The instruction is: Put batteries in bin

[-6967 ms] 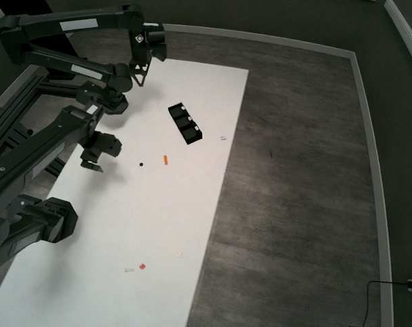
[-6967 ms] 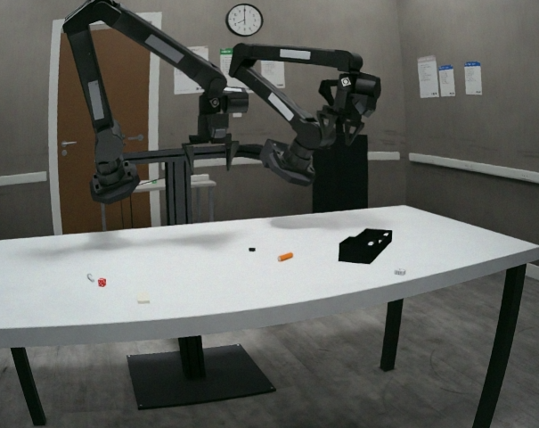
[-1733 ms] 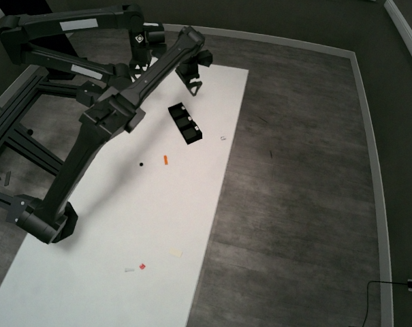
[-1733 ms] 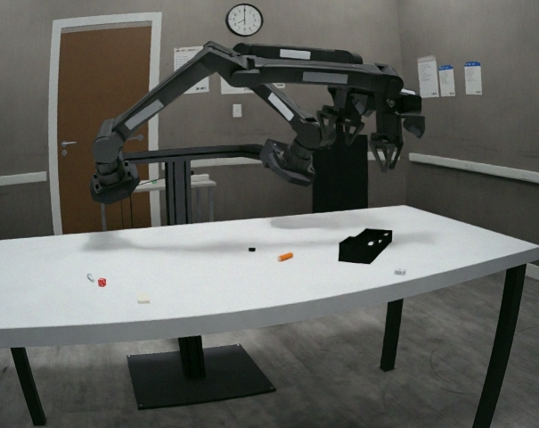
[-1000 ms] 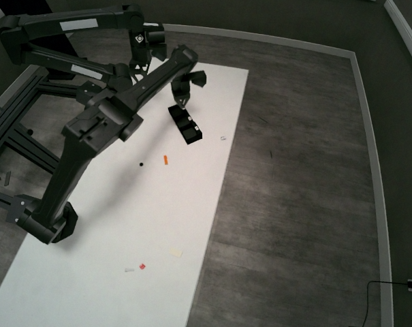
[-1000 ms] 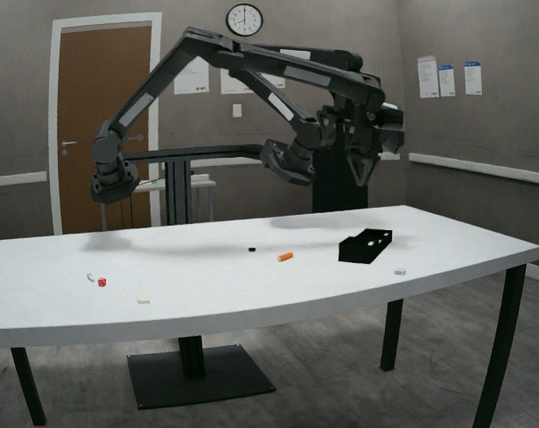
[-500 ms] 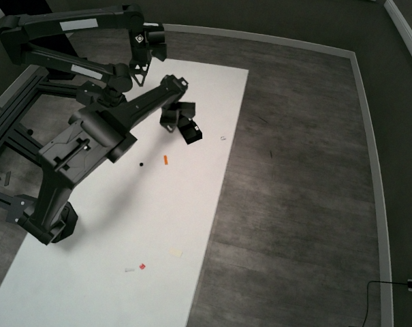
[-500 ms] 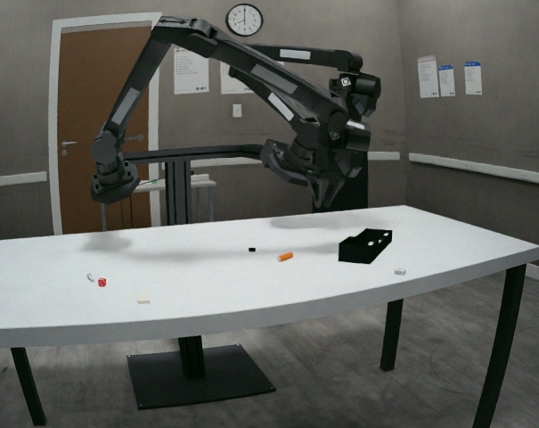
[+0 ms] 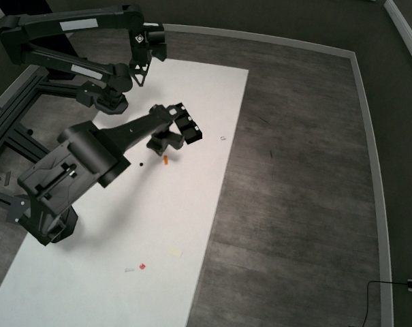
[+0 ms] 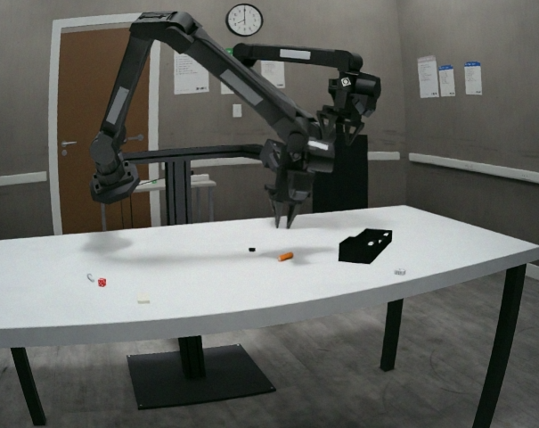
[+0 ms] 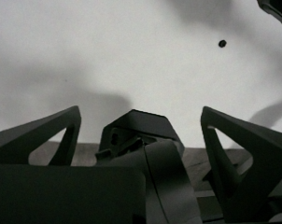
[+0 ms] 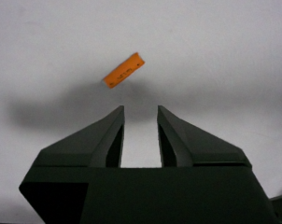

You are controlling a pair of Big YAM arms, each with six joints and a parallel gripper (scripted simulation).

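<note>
Right now the orange battery is 1 cm to the left of my right hand and 8 cm below it. From my right hand the other things lie so: silver-white piece: 25 cm ahead, 17 cm to the left, 8 cm below; then black bin strip: 4 cm ahead, 24 cm to the left, 6 cm below; then black nut: 11 cm behind, 3 cm to the right, 8 cm below.
</note>
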